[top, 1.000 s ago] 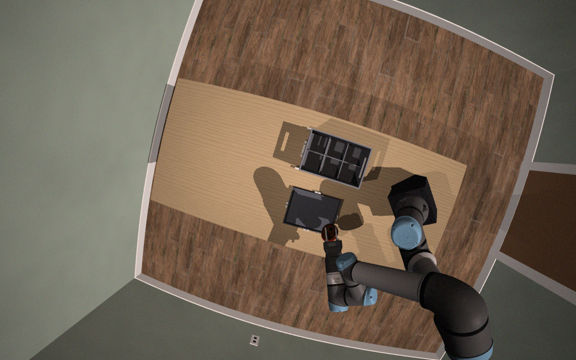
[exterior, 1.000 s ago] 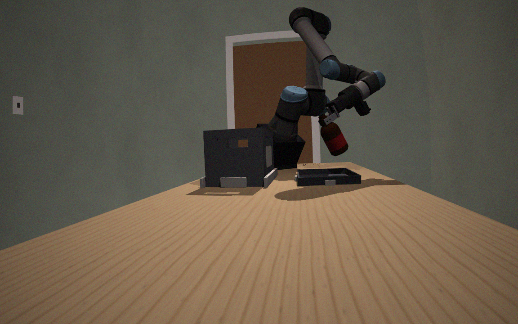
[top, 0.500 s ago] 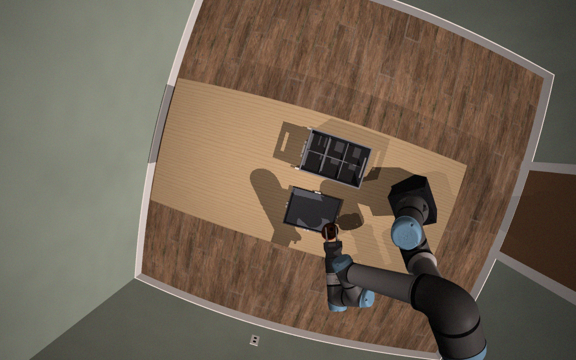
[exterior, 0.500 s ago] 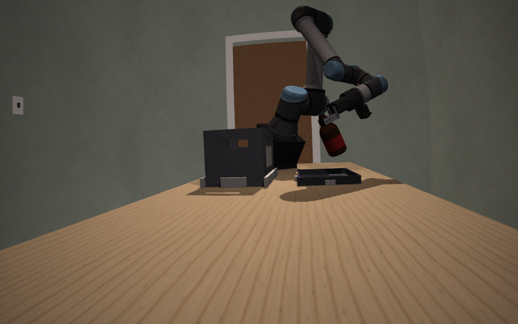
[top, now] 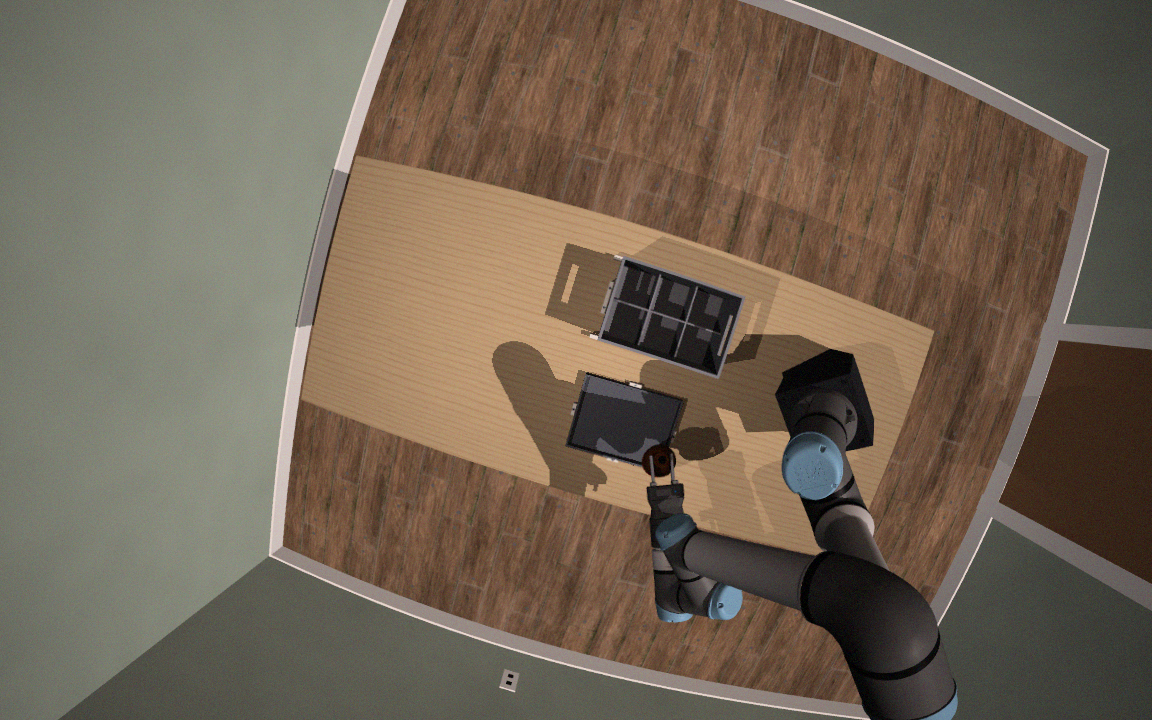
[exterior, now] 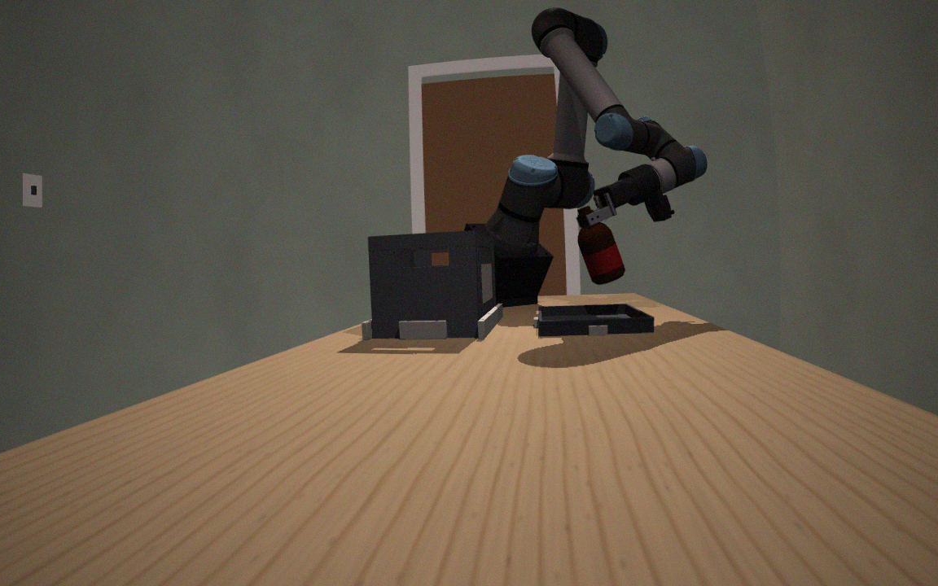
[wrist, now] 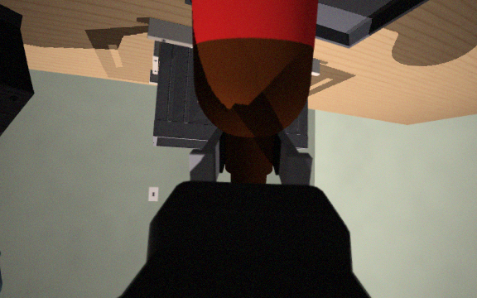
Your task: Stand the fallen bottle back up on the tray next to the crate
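Now: the bottle 10 mm to the left of my hand and 50 mm below it. Also, from my hand: dark crate (50 mm ahead, 300 mm to the right, 120 mm below); dark tray (80 mm ahead, 20 mm to the right, 190 mm below).
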